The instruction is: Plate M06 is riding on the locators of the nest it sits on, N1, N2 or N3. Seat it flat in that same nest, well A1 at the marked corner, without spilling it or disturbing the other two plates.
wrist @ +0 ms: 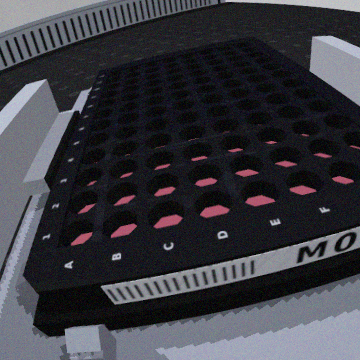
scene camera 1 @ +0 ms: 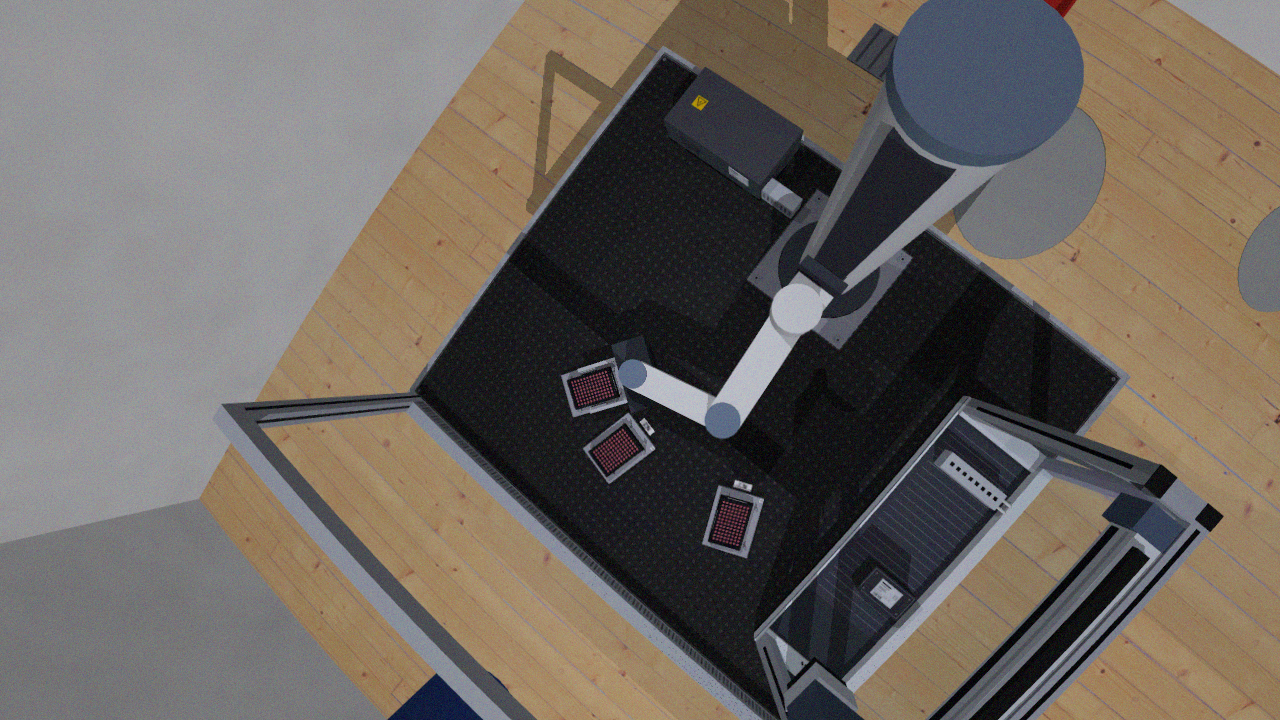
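A black plate point(wrist: 220, 115) with pink liquid in its nearer wells fills the wrist view. Its front label reads "M0", and the rest is cut off. Well A1 point(wrist: 82, 239) is at its near left corner. A small light block point(wrist: 84, 340) of the nest stands at that corner. Whether the plate is level is hard to tell. My gripper point(wrist: 184, 75) is open, its fingers at either side of the plate, not holding it. In the scene view the fingers are hidden under the arm's end, beside the upper left plate point(scene camera 1: 593, 388), which sits in a grey nest point(scene camera 1: 569, 399).
A second plate point(scene camera 1: 616, 449) sits in its nest close below. A third plate point(scene camera 1: 732, 522) sits in a nest farther right. A dark box point(scene camera 1: 733, 129) stands at the back, and a tray point(scene camera 1: 930, 501) at the right. A frame point(scene camera 1: 358, 559) crosses the front left.
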